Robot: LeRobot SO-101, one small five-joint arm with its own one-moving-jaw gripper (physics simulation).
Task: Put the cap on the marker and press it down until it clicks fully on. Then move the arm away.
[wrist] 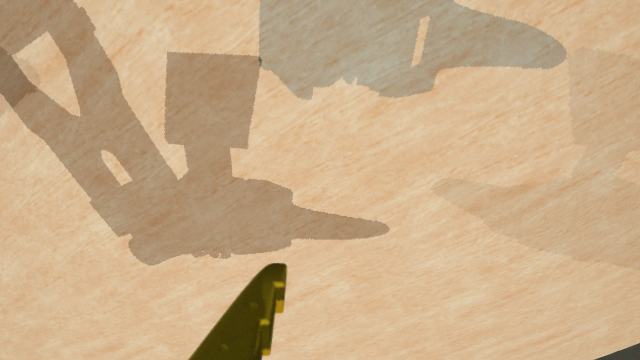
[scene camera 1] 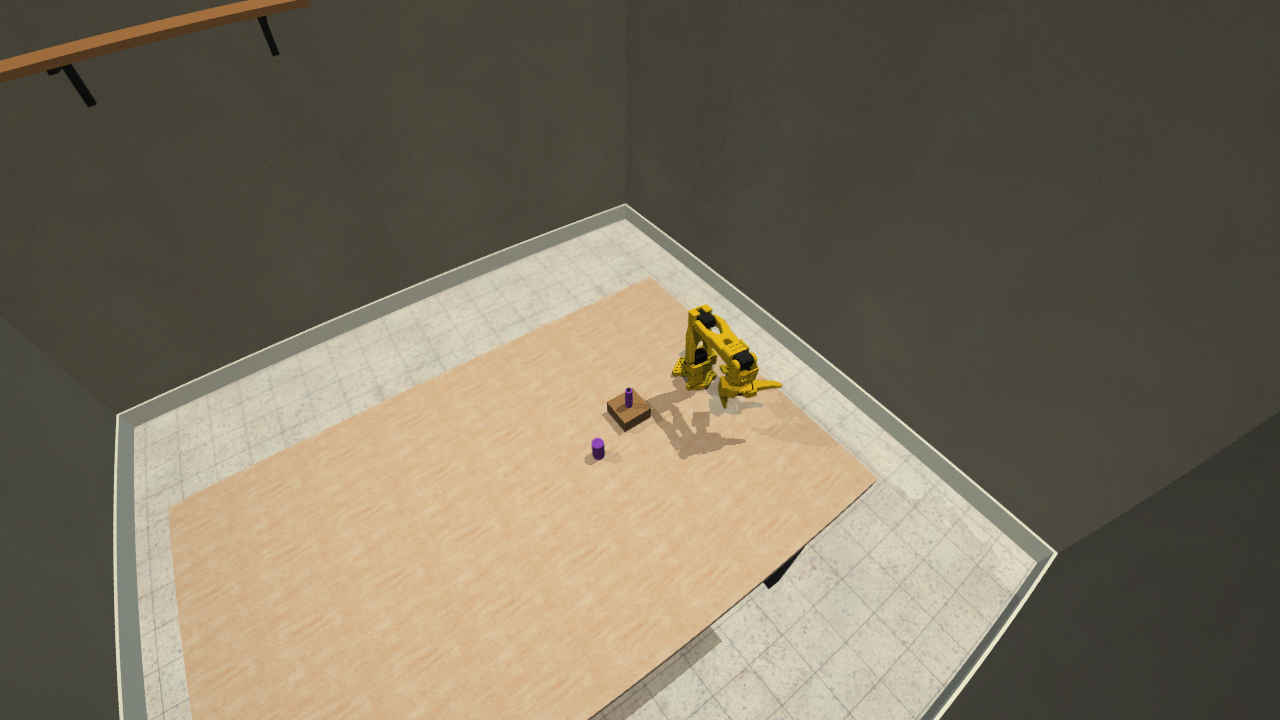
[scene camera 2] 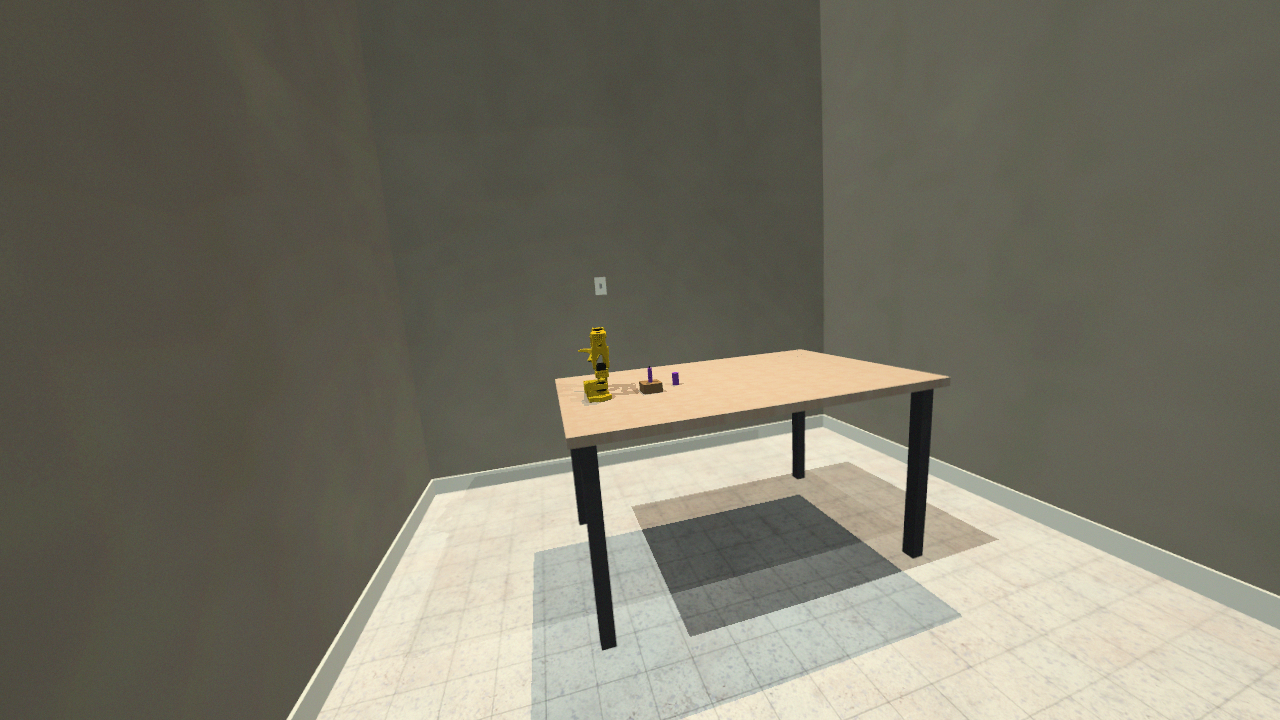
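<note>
The thin purple marker stands upright in a small brown wooden block, with its narrow tip up and bare. The purple cap stands upright on the table, apart from the block, on the side away from the arm's base. My gripper is fully open and empty, above the table near the arm's base, well apart from marker and cap. In the wrist view one notched jaw shows; the moving jaw is out of the picture. Marker and cap do not show there.
The yellow arm stands near one short edge of the wooden table. The block is between the arm's base and the cap. Shadows of the arm lie on the table in the wrist view.
</note>
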